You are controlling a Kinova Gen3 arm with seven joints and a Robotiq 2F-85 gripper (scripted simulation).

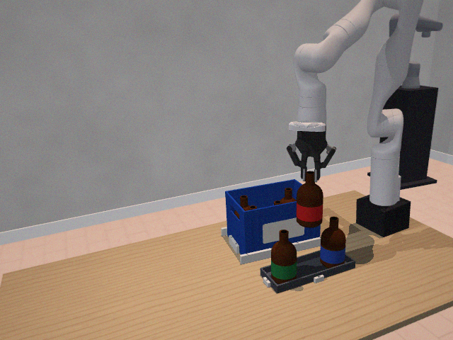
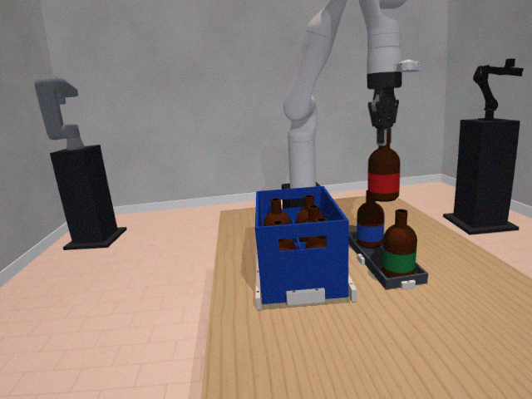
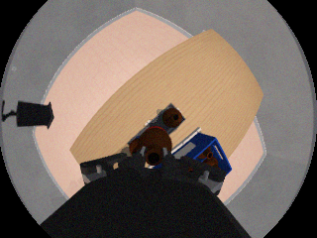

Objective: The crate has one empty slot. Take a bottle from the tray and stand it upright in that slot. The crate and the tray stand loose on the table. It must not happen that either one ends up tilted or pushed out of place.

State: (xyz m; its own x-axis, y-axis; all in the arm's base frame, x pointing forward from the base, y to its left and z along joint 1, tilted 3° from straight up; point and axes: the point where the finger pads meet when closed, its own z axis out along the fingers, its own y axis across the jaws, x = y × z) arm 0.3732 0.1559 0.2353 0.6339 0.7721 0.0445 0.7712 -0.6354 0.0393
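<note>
The red-banded bottle lies 70 mm below my hand. From my hand the other things lie so: dark tray 300 mm below; then blue crate 20 mm ahead, 220 mm to the right, 230 mm below.
</note>
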